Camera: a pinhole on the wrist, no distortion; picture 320 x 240 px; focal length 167.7 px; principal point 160.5 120.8 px. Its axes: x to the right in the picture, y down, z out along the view. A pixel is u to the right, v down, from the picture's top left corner.
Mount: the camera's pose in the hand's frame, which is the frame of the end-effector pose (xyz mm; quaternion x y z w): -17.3 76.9 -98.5 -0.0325 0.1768 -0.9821 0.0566
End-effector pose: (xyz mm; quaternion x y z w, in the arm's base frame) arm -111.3 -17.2 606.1 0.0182 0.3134 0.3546 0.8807
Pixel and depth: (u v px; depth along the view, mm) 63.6 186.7 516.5
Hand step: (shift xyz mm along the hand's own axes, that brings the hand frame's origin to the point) 342.1 -252.9 300.3
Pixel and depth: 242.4 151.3 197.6
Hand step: -92.8 -36.3 77.9
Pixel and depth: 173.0 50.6 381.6
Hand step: -29.4 91.0 315.7
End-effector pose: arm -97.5 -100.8 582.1 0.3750 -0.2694 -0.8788 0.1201
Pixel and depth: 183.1 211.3 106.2
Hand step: -16.9 -14.7 -18.6
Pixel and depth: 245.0 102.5 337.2
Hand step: -161.2 -25.5 237.3
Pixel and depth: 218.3 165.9 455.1
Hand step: -122.5 -212.7 291.1
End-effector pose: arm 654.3 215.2 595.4 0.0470 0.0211 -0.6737 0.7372
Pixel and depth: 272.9 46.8 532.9
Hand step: -350.2 68.9 498.1
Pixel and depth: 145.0 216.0 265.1
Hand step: 44.2 -151.3 95.6
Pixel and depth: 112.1 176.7 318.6
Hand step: 111.2 -120.2 158.2
